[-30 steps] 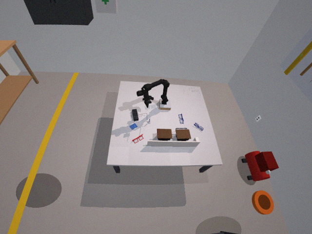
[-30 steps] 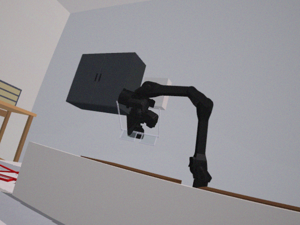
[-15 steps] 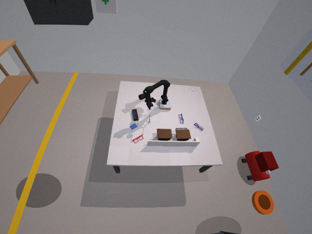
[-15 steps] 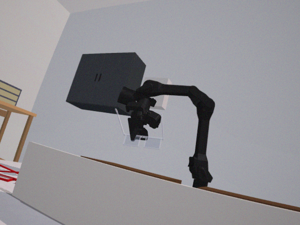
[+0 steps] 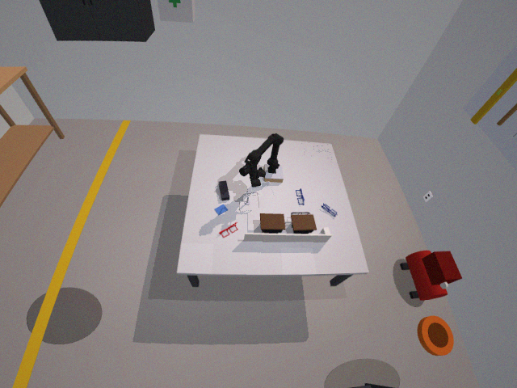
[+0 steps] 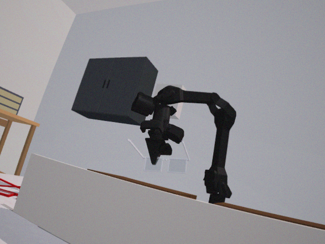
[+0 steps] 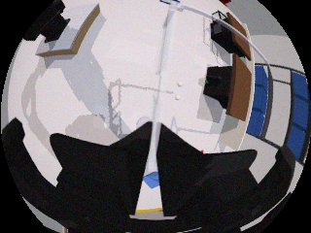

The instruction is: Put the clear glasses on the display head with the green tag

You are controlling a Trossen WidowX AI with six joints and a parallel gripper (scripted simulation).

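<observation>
Right now my gripper tip is 220 mm short of the display head, 120 mm to the right of it and 100 mm above it. Also, from my gripper tip: black case (50 mm behind, 230 mm to the right, 140 mm below); then grey piece (40 mm ahead, 50 mm to the right, 140 mm below); then blue cloth (110 mm ahead, 240 mm to the right, 160 mm below).
</observation>
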